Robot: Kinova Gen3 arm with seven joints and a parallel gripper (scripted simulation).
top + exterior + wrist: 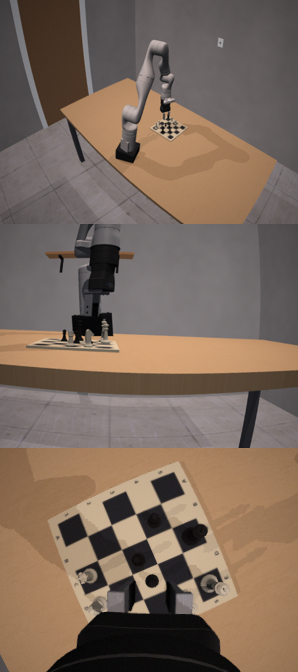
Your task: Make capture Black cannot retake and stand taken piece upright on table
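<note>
Right now my hand is 90 mm above the chessboard, 40 mm to the left of it and 10 mm past it. From my hand the other things lie so: tall white piece (70 mm behind, 60 mm below, 40 mm to the left).
</note>
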